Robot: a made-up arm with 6 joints. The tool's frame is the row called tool. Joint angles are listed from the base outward.
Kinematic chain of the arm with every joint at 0, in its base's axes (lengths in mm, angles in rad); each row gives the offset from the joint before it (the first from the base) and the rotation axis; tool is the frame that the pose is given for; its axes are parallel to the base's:
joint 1: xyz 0 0 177.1 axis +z
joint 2: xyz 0 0 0 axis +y
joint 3: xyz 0 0 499.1 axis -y
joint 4: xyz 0 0 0 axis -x
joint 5: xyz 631.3 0 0 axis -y
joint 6: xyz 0 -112.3 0 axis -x
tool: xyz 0 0 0
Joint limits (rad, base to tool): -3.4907..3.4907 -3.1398..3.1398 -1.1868..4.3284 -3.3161..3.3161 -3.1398..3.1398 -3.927..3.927
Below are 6 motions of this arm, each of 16 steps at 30 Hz.
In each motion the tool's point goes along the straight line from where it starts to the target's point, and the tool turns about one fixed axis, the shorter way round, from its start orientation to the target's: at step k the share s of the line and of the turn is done. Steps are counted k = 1, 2, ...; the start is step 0. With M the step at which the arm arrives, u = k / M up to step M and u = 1 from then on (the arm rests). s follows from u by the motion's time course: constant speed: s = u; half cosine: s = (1 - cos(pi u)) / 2; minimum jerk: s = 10 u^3 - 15 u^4 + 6 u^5.
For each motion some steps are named. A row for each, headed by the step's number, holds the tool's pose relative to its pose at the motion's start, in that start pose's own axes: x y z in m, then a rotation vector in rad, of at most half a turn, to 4 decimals.
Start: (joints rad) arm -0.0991 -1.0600 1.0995 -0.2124 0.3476 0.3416
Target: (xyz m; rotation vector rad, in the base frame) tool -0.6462 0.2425 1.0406 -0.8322 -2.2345 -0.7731
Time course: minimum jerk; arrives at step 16
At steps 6, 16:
6: -0.0141 0.0823 -0.0229 -0.1602 0.0061 0.1158
16: -0.0514 0.2989 -0.0832 -0.5821 0.0222 0.4209

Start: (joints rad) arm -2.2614 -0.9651 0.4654 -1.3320 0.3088 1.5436
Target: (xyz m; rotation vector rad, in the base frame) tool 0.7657 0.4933 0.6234 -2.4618 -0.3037 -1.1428
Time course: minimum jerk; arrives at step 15
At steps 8, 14, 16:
8: -0.3131 0.0018 0.3599 -0.0588 -0.4264 0.3420
14: -0.5553 0.0031 0.6384 -0.1044 -0.7563 0.6065
16: -0.5568 0.0031 0.6401 -0.1046 -0.7583 0.6082

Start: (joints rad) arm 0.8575 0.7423 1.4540 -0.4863 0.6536 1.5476
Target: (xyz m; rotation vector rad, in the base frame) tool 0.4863 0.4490 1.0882 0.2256 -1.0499 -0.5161
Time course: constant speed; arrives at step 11
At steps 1, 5, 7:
1: 0.0093 -0.0170 0.0133 0.0207 0.0173 -0.0462
5: 0.0467 -0.0848 0.0663 0.1037 0.0864 -0.2311
7: 0.0654 -0.1188 0.0928 0.1452 0.1209 -0.3235

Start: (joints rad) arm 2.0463 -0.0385 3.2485 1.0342 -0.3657 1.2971
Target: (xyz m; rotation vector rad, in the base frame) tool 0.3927 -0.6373 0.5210 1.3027 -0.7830 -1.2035
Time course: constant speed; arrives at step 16
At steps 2, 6, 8, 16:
2: 0.0140 -0.0006 0.0056 0.0749 -0.0470 -0.0558
6: 0.0421 -0.0017 0.0168 0.2246 -0.1410 -0.1675
8: 0.0561 -0.0022 0.0224 0.2994 -0.1880 -0.2233
16: 0.1122 -0.0044 0.0447 0.5988 -0.3759 -0.4466

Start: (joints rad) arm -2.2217 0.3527 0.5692 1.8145 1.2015 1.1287
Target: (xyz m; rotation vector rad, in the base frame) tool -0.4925 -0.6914 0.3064 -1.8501 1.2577 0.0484
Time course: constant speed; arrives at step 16
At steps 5, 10, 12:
5: 0.0362 0.0500 0.1727 0.1915 -0.1096 0.0277
10: 0.0724 0.1000 0.3455 0.3830 -0.2192 0.0554
12: 0.0869 0.1200 0.4146 0.4596 -0.2630 0.0665

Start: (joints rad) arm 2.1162 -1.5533 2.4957 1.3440 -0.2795 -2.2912
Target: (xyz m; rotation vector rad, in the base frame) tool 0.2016 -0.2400 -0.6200 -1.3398 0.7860 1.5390
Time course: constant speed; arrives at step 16
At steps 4, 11, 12, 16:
4: -0.0339 0.0989 0.0886 -0.1444 -0.1774 0.1469
11: -0.0933 0.2720 0.2436 -0.3971 -0.4878 0.4041
12: -0.1018 0.2967 0.2658 -0.4332 -0.5321 0.4408
16: -0.1357 0.3956 0.3544 -0.5776 -0.7095 0.5877

